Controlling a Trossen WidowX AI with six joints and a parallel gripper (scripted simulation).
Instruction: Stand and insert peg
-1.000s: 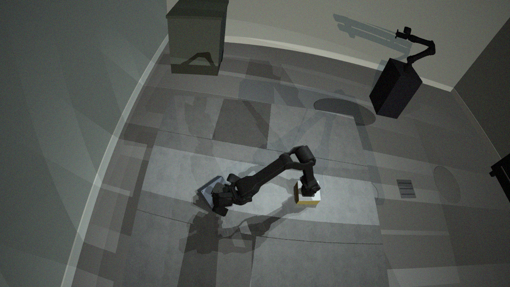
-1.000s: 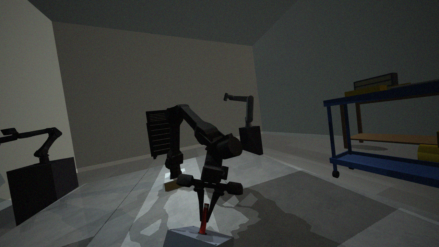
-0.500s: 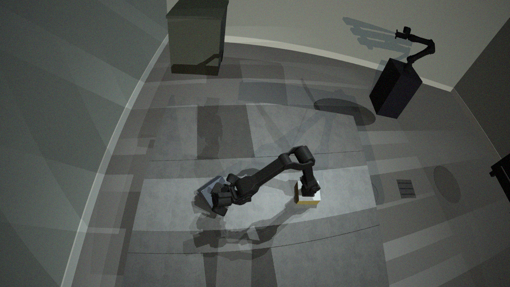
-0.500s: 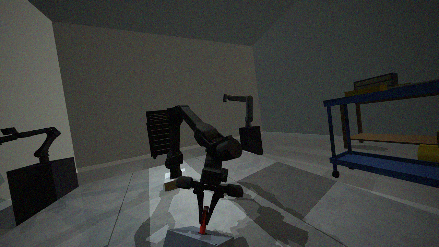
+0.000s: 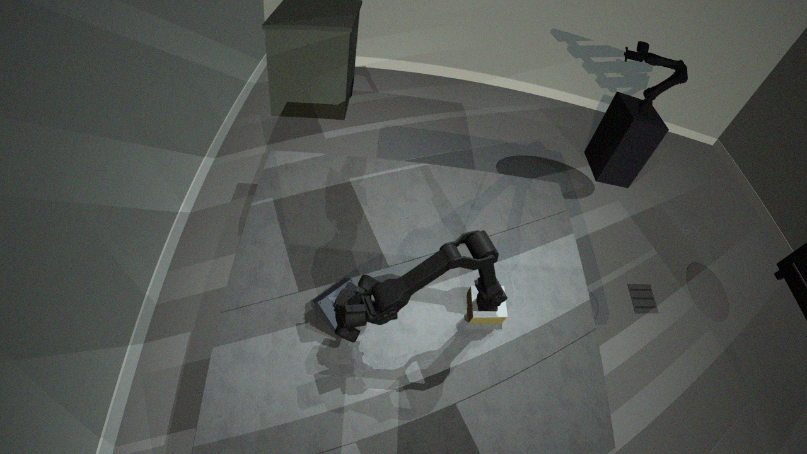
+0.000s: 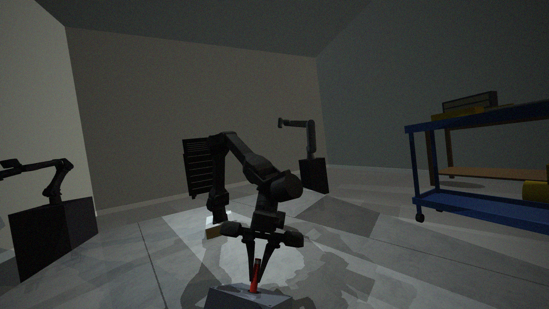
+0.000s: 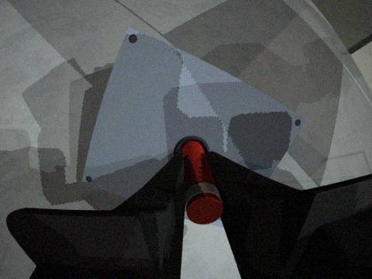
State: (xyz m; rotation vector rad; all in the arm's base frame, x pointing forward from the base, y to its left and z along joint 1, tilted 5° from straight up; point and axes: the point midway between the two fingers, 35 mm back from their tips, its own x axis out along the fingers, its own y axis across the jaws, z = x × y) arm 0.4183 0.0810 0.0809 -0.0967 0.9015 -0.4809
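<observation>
The sloped panel lies 4 cm below my gripper tip, 2 cm to the right of it and 2 cm ahead of it. Round my gripper tip: red peg: 1 cm to the left, 1 cm behind, 1 cm above.
</observation>
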